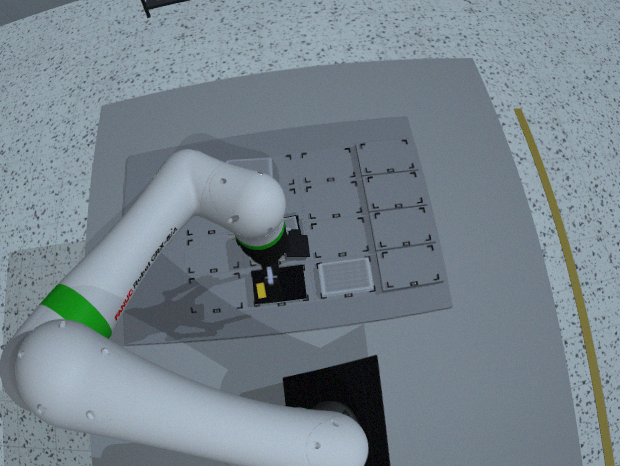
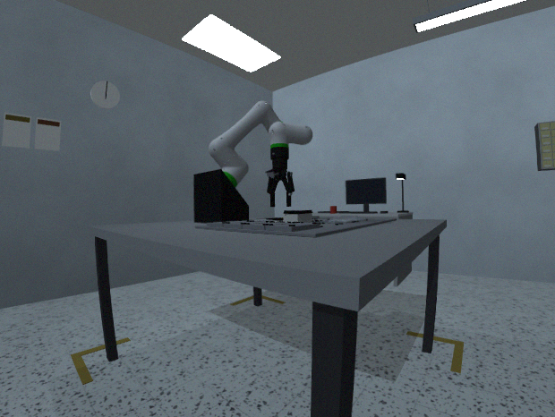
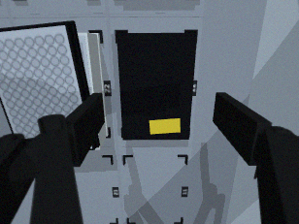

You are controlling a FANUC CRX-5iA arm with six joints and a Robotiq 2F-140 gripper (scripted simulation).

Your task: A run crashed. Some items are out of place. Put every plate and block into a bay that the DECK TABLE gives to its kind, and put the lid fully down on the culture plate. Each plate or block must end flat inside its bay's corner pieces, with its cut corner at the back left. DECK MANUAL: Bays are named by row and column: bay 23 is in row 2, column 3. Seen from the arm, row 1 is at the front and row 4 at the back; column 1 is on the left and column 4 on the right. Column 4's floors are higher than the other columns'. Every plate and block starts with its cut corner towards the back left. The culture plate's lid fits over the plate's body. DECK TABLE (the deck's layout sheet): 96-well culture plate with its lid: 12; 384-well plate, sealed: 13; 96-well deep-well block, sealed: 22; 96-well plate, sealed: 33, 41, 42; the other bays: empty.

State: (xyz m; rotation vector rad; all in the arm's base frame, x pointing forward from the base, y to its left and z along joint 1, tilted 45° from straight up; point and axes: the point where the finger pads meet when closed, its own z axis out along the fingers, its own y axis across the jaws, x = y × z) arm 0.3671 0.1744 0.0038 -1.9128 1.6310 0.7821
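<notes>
Now: hand 11 cm short of the dark-sided plate, 5 cm above it and 1 cm to the right of it. Round my hand: black lid (8 cm below); then culture plate (9 cm below); then deep-well block (11 cm ahead, 8 cm below, 1 cm to the left).
</notes>
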